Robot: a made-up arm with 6 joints.
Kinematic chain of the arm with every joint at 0, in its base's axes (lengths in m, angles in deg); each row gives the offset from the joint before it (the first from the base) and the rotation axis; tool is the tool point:
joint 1: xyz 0 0 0.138 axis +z
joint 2: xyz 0 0 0 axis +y
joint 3: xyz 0 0 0.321 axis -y
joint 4: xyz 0 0 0 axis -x
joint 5: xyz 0.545 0 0 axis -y
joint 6: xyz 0 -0.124 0 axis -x
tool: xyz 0 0 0
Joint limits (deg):
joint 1: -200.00..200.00
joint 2: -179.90..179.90
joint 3: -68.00..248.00
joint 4: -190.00..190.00
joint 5: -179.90..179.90
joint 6: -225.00..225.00
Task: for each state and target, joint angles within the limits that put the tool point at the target. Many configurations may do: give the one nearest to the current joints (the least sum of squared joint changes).
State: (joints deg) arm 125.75 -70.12 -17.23 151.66 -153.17 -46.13
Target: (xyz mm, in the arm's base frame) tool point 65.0 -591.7 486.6
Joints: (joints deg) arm 106.70 -111.69 3.46 150.35 -153.17 -46.13
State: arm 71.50 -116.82 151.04 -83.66 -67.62 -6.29
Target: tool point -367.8 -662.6 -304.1
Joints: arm 60.42 -114.50 111.86 -86.64 -67.62 -6.29
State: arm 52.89 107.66 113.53 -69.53 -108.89 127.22
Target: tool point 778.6 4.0 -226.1
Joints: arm 4.82 131.00 126.13 -60.27 -108.89 127.22
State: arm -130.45 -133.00 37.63 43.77 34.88 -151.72
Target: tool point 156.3 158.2 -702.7
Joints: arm -151.66 -176.60 62.02 58.37 34.88 -151.72
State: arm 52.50 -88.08 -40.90 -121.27 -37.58 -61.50
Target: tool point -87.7 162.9 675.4
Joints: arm 85.04 -55.48 -7.73 -144.91 -37.58 -61.50
